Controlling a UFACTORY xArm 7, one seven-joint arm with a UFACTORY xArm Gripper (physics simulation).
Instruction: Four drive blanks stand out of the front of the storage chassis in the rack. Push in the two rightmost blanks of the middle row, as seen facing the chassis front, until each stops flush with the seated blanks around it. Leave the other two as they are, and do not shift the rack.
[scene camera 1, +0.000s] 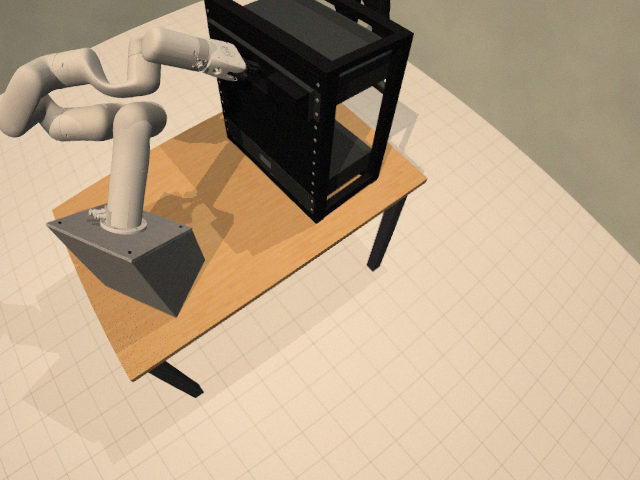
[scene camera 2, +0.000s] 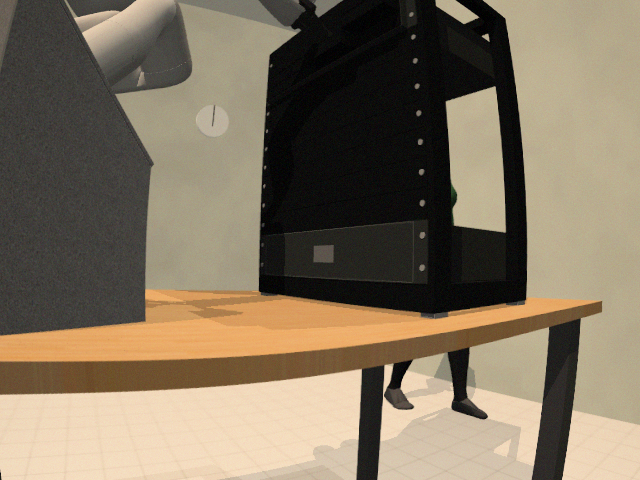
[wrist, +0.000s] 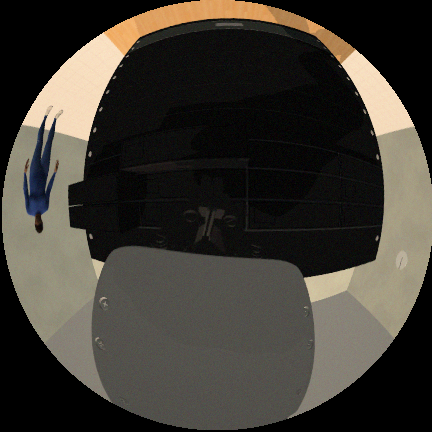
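Observation:
The black rack stands upright on the table. My gripper is shut and empty, its fingertips in front of the upper chassis front; contact cannot be told. The wrist view is upside down. There, two drive blanks stand out at the left edge, the chassis's right side. Nearer the fingers, a long pale edge marks another blank standing out beside the seated blanks. Dark shading hides how far each stands out, and whether a fourth does. Protruding blanks also show dimly in scene camera 1.
The wooden table bears the rack and the arm's grey base. A dark grey panel with a pale label fills the rack's bottom front. A person in blue stands beyond the rack.

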